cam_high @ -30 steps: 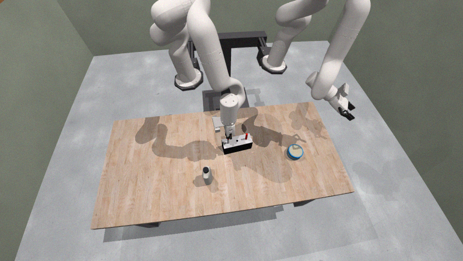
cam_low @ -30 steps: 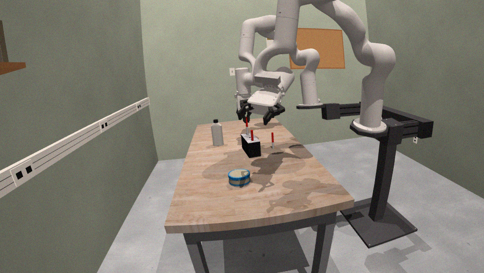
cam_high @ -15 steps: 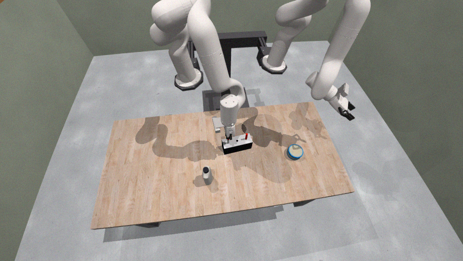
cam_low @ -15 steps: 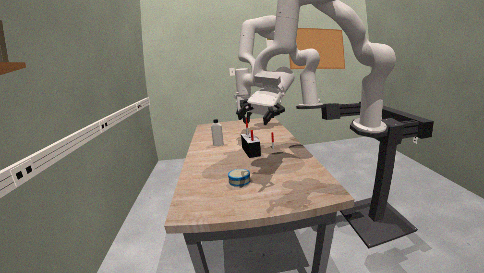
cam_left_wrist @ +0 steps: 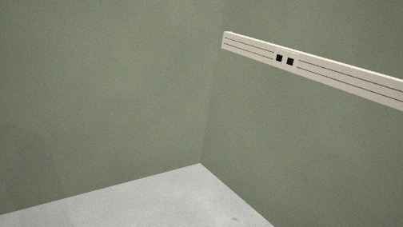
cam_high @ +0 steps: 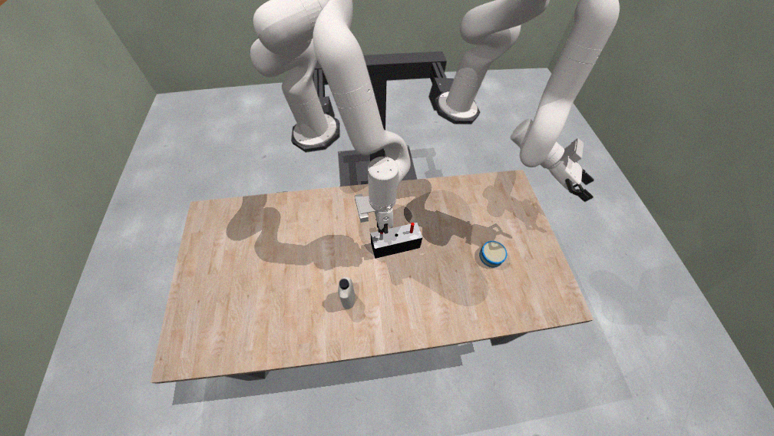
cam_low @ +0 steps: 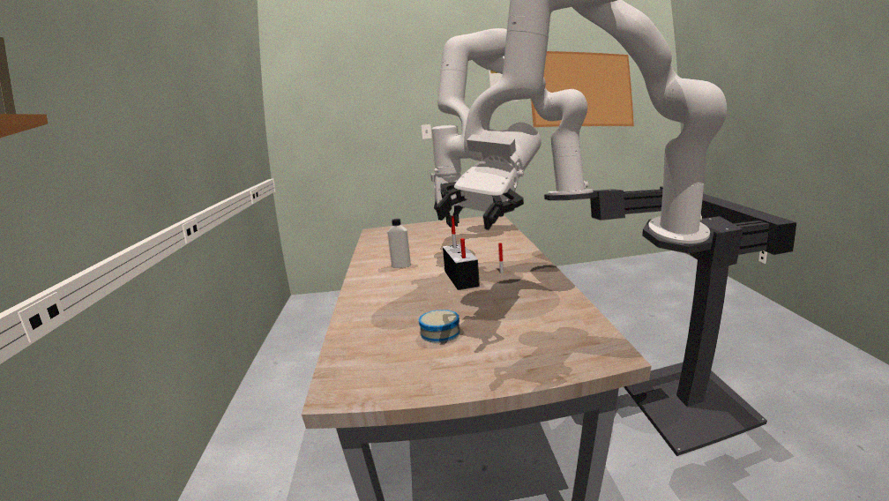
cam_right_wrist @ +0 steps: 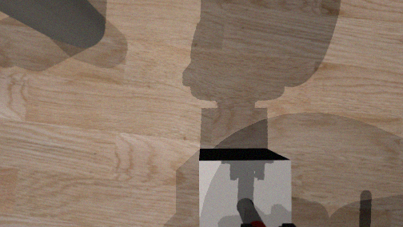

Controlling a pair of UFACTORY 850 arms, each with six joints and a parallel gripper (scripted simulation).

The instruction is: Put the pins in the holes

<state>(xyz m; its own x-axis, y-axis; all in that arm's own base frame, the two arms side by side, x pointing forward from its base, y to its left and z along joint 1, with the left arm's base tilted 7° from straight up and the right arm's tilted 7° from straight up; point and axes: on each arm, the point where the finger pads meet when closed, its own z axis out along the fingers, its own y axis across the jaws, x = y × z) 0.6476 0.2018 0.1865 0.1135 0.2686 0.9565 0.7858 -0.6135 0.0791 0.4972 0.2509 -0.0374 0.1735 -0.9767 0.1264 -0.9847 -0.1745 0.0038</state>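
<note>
Now: the black block 60 mm to the left of my right hand and 140 mm below it. Also, from my right hand: round blue-rimmed tin (150 mm ahead, 420 mm to the left, 160 mm below); then grey bottle (170 mm ahead, 170 mm to the right, 70 mm below).
</note>
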